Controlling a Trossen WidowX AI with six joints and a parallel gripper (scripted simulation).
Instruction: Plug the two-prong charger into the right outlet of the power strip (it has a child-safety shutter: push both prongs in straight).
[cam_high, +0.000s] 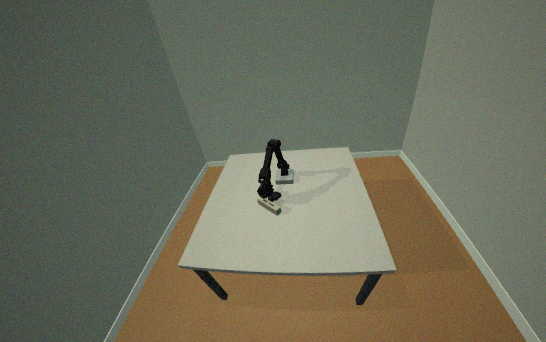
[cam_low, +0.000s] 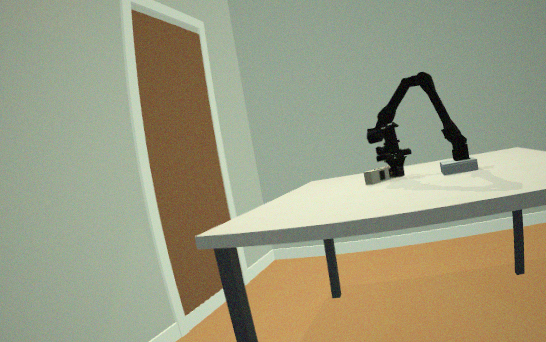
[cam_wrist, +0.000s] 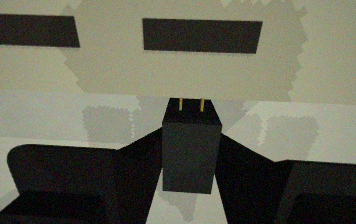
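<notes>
Now: the two-prong charger 10 mm ahead of my gripper tip, 10 mm to the right of it and 10 mm above it.
</notes>
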